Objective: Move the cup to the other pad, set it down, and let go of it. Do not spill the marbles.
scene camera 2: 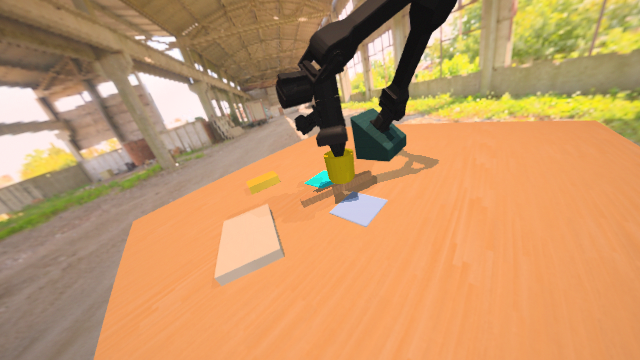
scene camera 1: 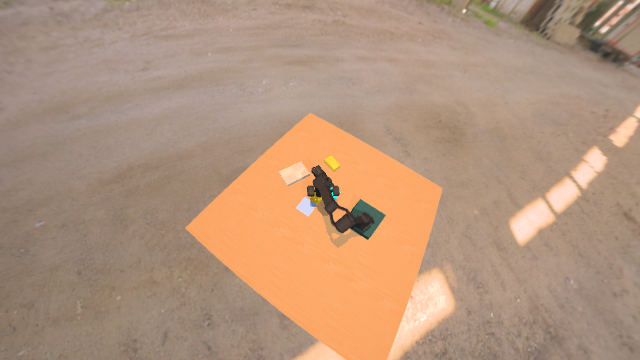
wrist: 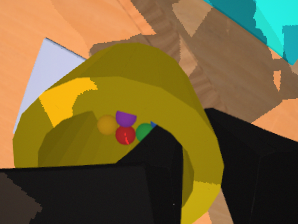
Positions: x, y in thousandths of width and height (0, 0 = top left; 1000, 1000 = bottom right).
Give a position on a yellow cup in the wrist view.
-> At 203, 574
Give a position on a thin low bar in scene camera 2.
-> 480, 557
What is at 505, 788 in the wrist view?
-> My gripper.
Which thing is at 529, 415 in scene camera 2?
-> My gripper.
